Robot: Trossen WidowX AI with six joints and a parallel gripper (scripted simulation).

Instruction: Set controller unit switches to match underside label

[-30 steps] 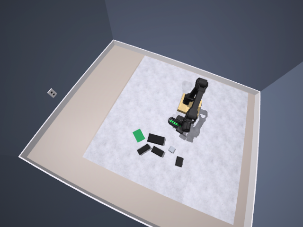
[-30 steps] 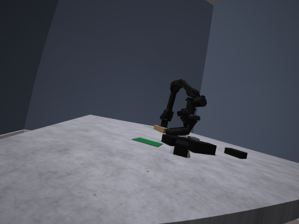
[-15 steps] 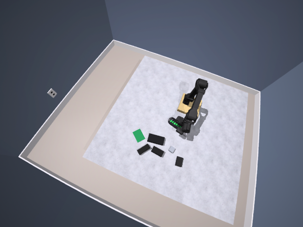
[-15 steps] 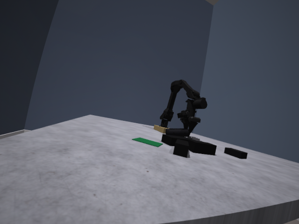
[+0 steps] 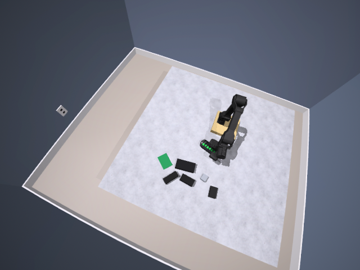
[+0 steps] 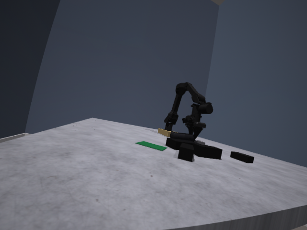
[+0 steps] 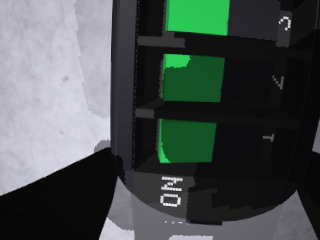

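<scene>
Now: gripper tip 1 cm short of the light grey block, 5 cm to the right of it and 2 cm above it. Also, from my gripper tip: small grey cube (21 cm ahead, 2 cm to the right, 2 cm below); flat green plate (21 cm ahead, 33 cm to the right, 4 cm below).
</scene>
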